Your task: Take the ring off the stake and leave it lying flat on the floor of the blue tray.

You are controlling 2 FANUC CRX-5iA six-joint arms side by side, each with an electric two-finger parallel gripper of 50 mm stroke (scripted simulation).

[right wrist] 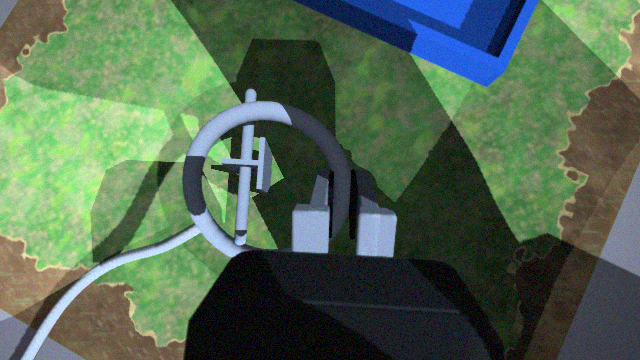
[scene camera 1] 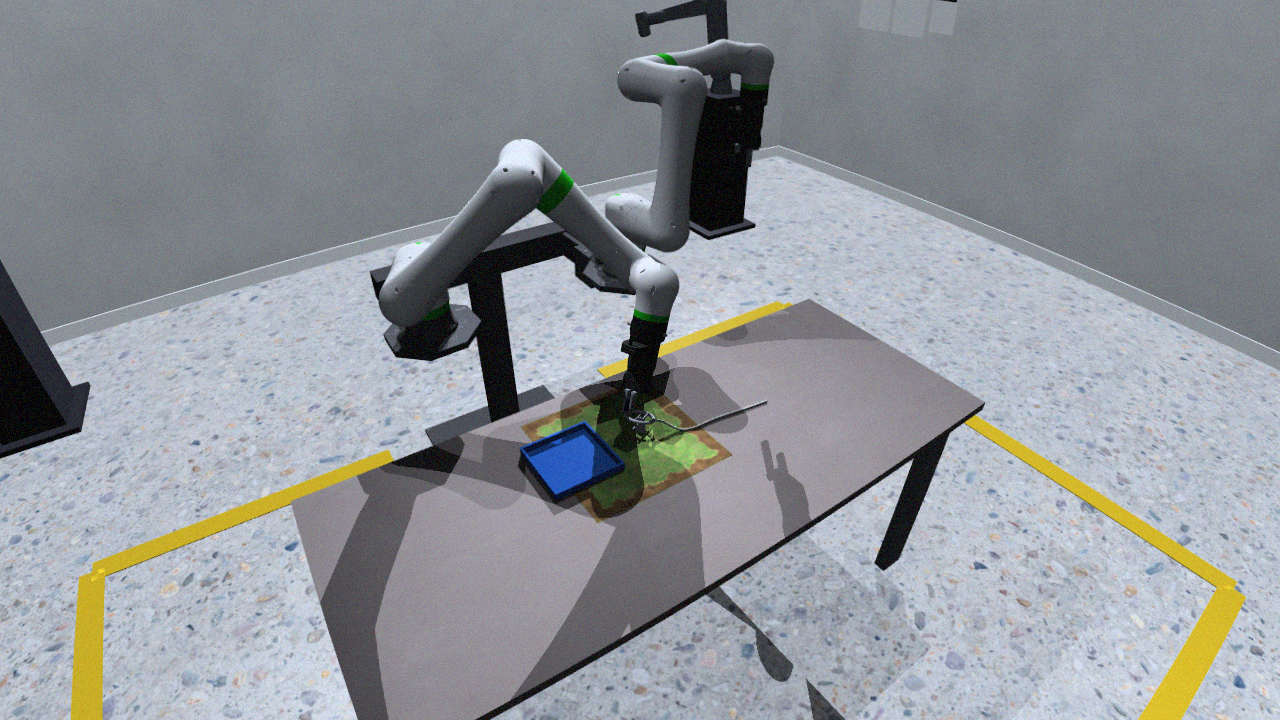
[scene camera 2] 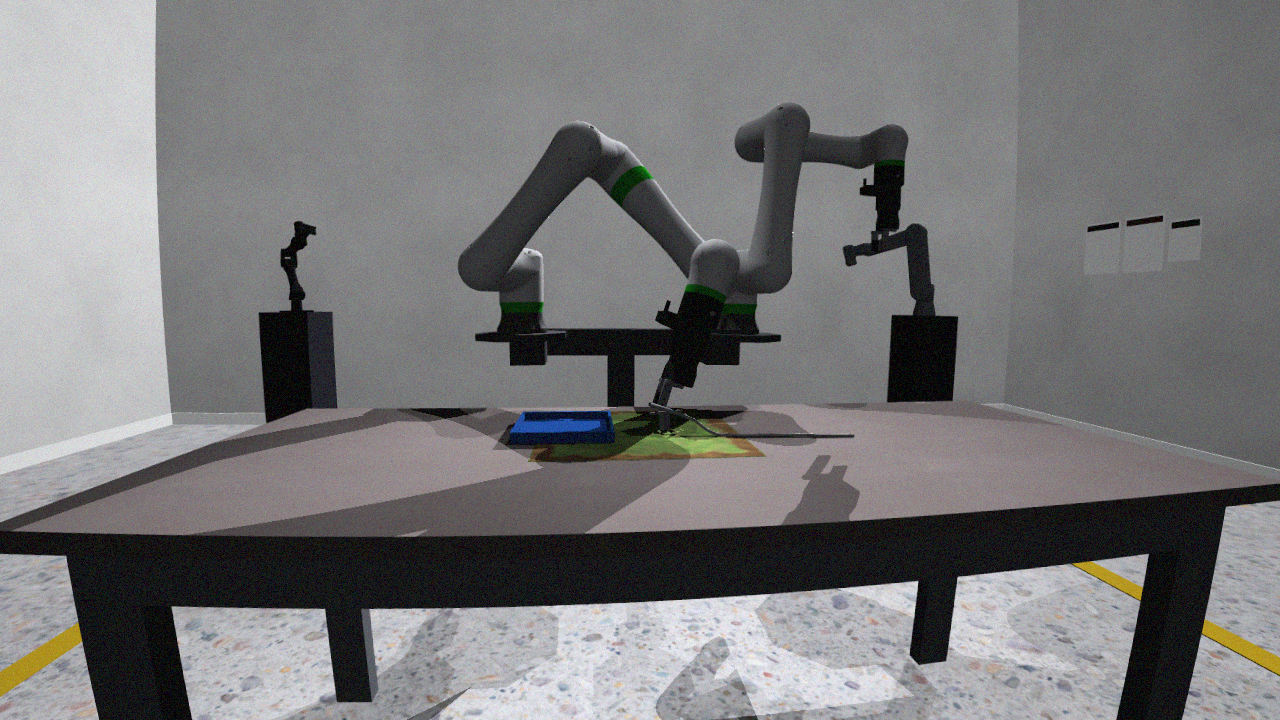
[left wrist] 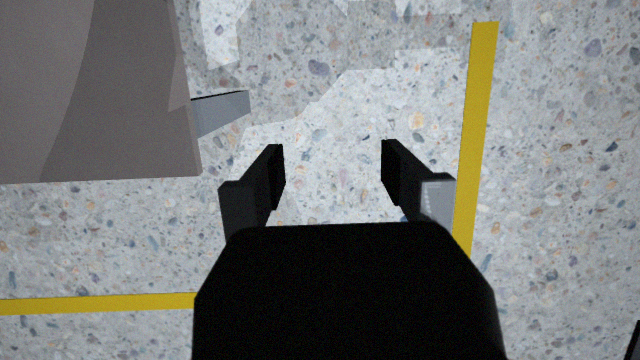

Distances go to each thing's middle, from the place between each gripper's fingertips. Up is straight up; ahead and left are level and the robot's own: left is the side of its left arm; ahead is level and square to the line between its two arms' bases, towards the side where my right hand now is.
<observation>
My right gripper is now 50 mm short of the stake [right wrist: 245, 167] and 30 mm above it. The rest, counted from my right hand: blue tray [scene camera 1: 565, 459] 200 mm to the right, 50 mm ahead, 40 mm below.
Now: the stake 53 cm ahead of my left hand [scene camera 2: 879, 250], 76 cm to the right of it and 44 cm below it. The rest, counted from my left hand: blue tray 53 cm ahead, 97 cm to the right, 45 cm below.
</observation>
